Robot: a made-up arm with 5 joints.
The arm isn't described. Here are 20 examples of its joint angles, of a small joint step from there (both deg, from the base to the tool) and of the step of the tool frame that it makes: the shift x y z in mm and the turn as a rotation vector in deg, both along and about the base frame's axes.
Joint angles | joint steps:
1: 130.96 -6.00 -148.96 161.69 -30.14 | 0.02 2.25 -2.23 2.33 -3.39
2: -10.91 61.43 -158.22 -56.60 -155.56 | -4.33 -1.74 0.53 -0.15 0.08
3: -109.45 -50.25 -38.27 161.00 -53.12 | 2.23 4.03 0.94 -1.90 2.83
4: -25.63 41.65 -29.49 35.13 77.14 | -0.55 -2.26 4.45 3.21 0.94
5: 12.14 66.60 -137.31 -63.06 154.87 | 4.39 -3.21 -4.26 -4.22 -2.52
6: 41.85 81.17 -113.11 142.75 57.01 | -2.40 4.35 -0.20 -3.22 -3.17
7: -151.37 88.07 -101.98 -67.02 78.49 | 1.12 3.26 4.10 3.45 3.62
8: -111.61 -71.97 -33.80 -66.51 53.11 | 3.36 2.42 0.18 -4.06 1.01
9: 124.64 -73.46 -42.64 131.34 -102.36 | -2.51 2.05 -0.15 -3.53 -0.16
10: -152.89 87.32 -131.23 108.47 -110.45 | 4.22 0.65 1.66 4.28 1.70
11: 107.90 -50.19 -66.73 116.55 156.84 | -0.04 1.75 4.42 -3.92 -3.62
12: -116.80 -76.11 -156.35 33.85 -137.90 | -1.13 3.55 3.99 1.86 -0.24
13: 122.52 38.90 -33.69 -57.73 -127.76 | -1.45 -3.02 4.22 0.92 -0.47
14: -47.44 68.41 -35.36 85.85 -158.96 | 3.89 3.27 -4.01 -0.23 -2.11
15: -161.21 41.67 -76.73 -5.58 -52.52 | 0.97 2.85 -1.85 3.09 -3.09
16: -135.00 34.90 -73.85 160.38 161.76 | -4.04 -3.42 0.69 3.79 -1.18
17: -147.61 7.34 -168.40 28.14 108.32 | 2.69 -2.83 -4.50 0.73 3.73
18: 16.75 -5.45 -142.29 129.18 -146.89 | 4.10 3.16 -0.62 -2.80 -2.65
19: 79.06 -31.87 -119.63 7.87 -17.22 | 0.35 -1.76 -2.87 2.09 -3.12
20: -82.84 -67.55 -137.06 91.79 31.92 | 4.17 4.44 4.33 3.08 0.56
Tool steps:
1: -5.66 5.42 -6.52 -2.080 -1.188 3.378
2: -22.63 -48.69 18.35 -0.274 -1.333 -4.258
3: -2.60 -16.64 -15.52 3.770 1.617 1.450
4: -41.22 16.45 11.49 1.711 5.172 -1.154
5: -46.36 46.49 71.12 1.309 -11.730 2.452
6: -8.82 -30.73 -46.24 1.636 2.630 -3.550
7: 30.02 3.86 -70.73 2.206 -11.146 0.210
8: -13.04 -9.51 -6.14 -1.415 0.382 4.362
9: -9.02 16.94 3.60 1.339 0.930 -2.355
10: 46.54 -27.67 -9.94 4.592 -4.983 3.574
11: -8.60 30.13 -32.80 -2.155 -0.645 3.580
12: -9.49 -53.82 87.54 8.322 -4.372 -1.361
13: 21.73 -12.30 8.81 -1.608 -1.429 -1.157
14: 9.35 -4.65 -26.83 0.609 -2.004 2.886
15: 0.58 -13.27 -34.35 3.170 -3.224 3.385
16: -13.80 26.84 33.48 -0.010 -1.458 -4.664
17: 75.18 45.45 5.09 -5.813 4.054 5.381
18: 30.19 32.44 -8.72 -0.720 -0.520 6.610
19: -9.51 -48.44 0.58 2.160 -2.237 -2.203
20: -16.97 -114.59 43.50 11.785 1.374 4.318
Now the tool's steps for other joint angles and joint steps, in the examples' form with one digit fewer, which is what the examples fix.
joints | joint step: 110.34 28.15 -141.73 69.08 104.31 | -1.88 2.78 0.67 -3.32 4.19
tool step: 16.4 31.9 -34.7 -1.10 2.72 -4.87
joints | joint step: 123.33 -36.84 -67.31 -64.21 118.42 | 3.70 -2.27 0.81 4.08 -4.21
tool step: 3.2 -11.8 7.9 -1.60 -2.28 -0.40
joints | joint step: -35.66 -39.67 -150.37 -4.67 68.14 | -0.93 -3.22 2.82 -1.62 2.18
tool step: -14.5 20.2 -18.7 -1.67 -1.28 1.17
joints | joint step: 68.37 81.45 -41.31 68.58 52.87 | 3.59 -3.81 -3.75 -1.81 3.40
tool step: 23.2 67.0 -21.6 7.69 -6.29 4.41
